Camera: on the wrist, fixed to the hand. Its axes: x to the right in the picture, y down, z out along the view.
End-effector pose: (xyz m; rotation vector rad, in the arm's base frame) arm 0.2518 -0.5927 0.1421 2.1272 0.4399 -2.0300
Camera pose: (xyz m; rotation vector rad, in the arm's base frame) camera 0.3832 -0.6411 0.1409 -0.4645 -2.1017 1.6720
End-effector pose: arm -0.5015 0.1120 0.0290 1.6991 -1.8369 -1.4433
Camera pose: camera -0.4756 0.0443 0.1488 -1.8027 -0.3310 1.8772
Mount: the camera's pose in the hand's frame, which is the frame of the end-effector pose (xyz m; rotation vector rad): 0.0006 0.0884 -0.1086 -0.6057 -0.5069 -1.6188
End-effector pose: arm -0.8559 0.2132 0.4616 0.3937 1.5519 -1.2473
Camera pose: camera -0.8443 0.3409 0.4054 -1.7537 1.5559 -1.6150
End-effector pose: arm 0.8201 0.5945 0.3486 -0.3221 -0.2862 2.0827
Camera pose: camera 0.7860 0.5587 0.2176 0.1295 -1.0535 0.3960
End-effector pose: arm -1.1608 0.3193 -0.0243 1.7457 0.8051 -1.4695
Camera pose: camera -1.0287 0.3603 -0.0026 -0.0555 2.2341 -2.0165
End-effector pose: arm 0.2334 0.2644 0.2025 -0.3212 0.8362 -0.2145
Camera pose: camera 0.1571 0.3254 0.1021 -1.5252 -0.0688 -1.3233
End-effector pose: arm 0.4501 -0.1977 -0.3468 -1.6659 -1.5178 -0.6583
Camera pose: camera 0.5501 -0.2849 -0.3022 0.3968 2.3146 1.2160
